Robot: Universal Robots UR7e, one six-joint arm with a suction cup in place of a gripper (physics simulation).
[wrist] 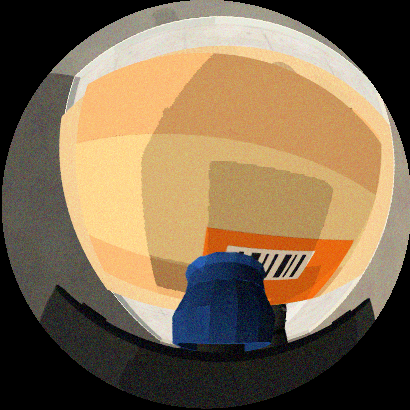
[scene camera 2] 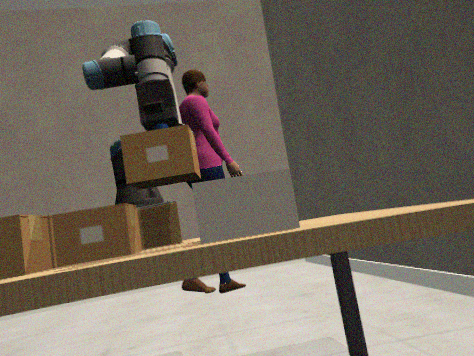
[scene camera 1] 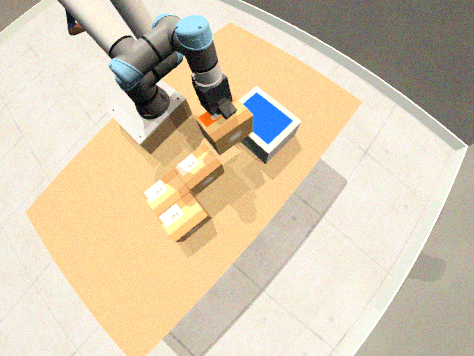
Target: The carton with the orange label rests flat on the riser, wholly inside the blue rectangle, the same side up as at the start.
Labels:
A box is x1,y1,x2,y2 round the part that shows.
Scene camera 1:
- riser with blue rectangle: 274,126 [239,86,301,163], on the table

